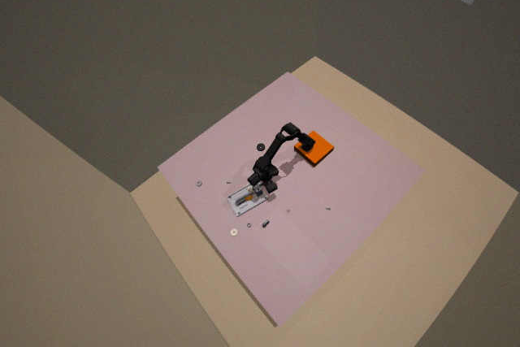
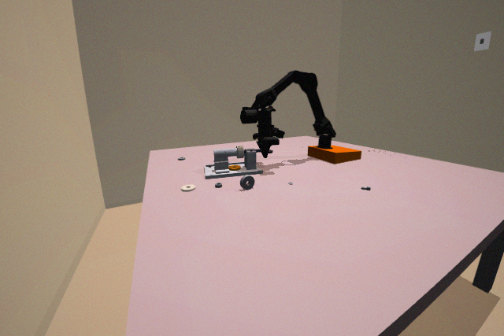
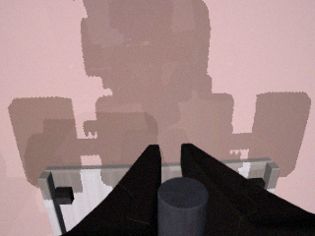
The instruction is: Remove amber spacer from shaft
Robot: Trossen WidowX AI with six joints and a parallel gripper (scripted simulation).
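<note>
My gripper tip is now 130 mm short of the amber spacer, 40 mm to the left of it and 30 mm above it. From my gripper tip the other things lie so: nut 260 mm ahead, 90 mm to the left, 40 mm below; cream washer 350 mm ahead, 60 mm to the left, 40 mm below.
</note>
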